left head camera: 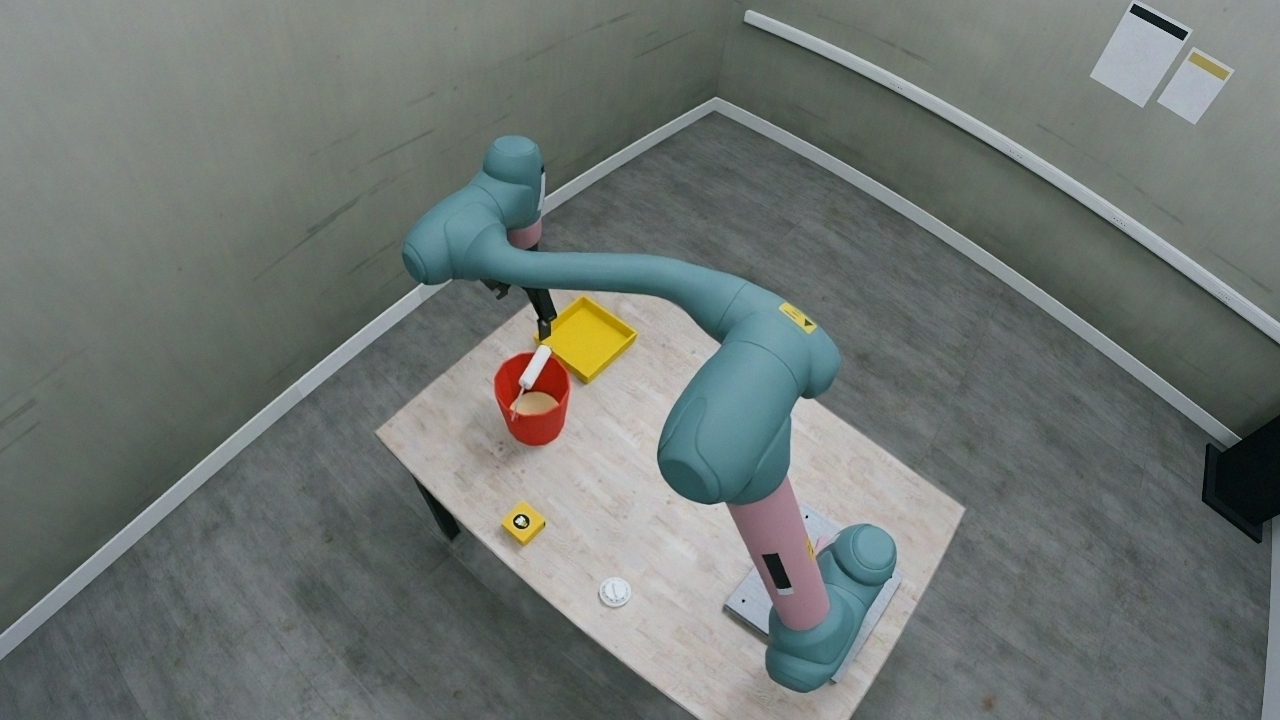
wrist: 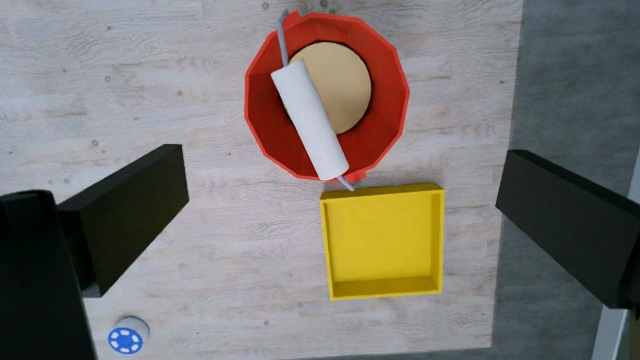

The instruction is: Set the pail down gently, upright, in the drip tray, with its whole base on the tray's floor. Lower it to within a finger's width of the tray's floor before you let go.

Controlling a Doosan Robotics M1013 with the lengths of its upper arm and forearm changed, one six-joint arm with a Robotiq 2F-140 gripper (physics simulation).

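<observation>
A red pail (left head camera: 549, 429) (wrist: 387, 105) stands upright on the table, beside the drip tray. Its white handle grip (left head camera: 535, 367) (wrist: 311, 120) is raised across the opening, and a tan disc shows inside at the bottom. The yellow drip tray (left head camera: 590, 338) (wrist: 382, 240) lies flat and holds nothing. My gripper (wrist: 342, 176) is open, with its fingers wide apart and nothing between them. It hangs above the pail and the tray. In the head view the arm hides part of the gripper.
A yellow box (left head camera: 522, 522) with a black mark and a white round dial (left head camera: 614, 591) lie near the table's front edge. A blue and white cylinder (wrist: 127, 337) stands at the lower left of the wrist view. The table (left head camera: 617, 474) ends beyond the tray.
</observation>
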